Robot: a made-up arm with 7 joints. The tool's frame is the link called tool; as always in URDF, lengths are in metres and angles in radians.
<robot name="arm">
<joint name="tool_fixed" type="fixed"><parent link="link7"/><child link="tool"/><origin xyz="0 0 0" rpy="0 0 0"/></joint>
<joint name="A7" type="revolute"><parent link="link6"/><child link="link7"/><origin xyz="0 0 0" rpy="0 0 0"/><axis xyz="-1 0 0"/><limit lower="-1.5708" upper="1.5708" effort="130" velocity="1.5"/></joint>
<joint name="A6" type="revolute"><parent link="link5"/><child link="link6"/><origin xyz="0 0 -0.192" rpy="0 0 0"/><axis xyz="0 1 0"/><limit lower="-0.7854" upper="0.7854" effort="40" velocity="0.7"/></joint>
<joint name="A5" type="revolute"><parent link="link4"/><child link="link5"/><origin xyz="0 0 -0.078" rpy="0 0 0"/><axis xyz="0 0 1"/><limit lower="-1.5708" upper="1.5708" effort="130" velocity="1.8"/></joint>
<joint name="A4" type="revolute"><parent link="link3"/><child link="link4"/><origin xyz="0 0 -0.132" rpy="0 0 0"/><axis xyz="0 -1 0"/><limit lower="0" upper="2.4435" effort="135" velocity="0.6"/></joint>
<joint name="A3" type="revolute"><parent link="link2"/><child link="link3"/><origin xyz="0 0 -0.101" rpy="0 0 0"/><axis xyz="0 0 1"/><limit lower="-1.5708" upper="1.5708" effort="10" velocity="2.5"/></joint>
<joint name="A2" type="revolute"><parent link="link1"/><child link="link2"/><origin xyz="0 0.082 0" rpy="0 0 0"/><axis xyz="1 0 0"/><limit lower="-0.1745" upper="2" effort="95" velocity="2"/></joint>
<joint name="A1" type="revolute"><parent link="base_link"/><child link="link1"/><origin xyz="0 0.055 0" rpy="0 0 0"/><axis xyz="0 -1 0"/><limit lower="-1.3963" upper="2" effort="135" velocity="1"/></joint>
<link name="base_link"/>
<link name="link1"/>
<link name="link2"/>
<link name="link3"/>
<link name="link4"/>
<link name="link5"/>
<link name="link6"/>
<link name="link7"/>
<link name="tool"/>
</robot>
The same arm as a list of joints. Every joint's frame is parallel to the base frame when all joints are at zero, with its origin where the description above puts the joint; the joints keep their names.
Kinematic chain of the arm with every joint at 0, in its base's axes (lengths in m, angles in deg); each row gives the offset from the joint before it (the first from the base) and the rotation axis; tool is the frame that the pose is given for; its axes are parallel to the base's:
A1: xyz 0 0.055 0 axis -y
A2: xyz 0 0.082 0 axis +x
A3: xyz 0 0 -0.101 axis +z
A4: xyz 0 0 -0.132 axis -y
A5: xyz 0 0 -0.078 axis +z
A6: xyz 0 0 -0.192 axis +y
A7: xyz 0 0 0 axis -x
tool: xyz 0 0 0
Joint limits (deg, base to tool): -80..114.59 -10..114.59 -90..90 0..140 -90..90 -45..45 -90..90

